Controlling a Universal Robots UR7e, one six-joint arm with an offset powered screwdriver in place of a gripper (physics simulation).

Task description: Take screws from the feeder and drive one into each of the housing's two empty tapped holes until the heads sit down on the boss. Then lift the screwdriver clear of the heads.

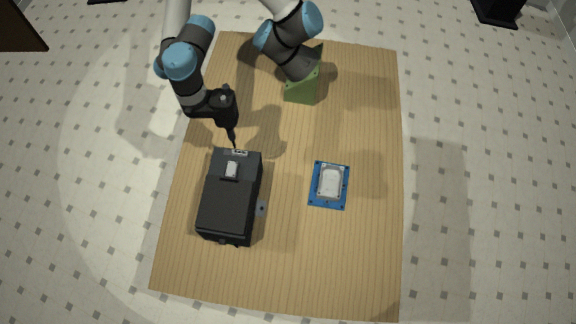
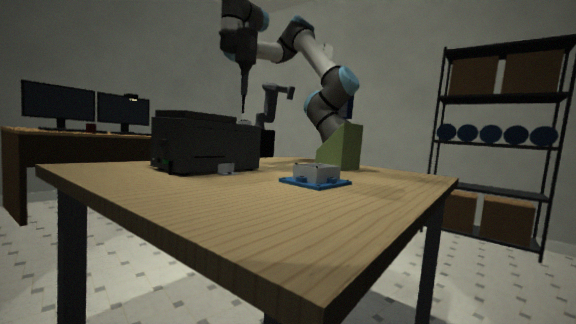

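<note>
The screwdriver (image 1: 234,146) (image 2: 243,111) points down with its slim bit upright, its tip a small gap above the feeder's far end. It has no fingers, and whether a screw is on the tip is too small to tell. The dark screw feeder (image 1: 227,202) (image 2: 205,145) stands on the left half of the table. Its light pick-up strip (image 1: 240,152) (image 2: 244,121) lies at the top far edge, close under the bit. The open light-grey housing (image 1: 330,185) (image 2: 316,173) sits on a blue plate (image 1: 313,200) (image 2: 320,187) to the right. Its corner holes are too small to judge.
The arm's green wedge mount (image 1: 302,92) (image 2: 352,145) stands at the back of the wooden table (image 1: 280,280) (image 2: 240,220). A small grey bracket (image 1: 260,208) (image 2: 226,168) sits at the feeder's right side. A shelf rack (image 2: 505,97) and a desk with monitors (image 2: 57,101) stand behind.
</note>
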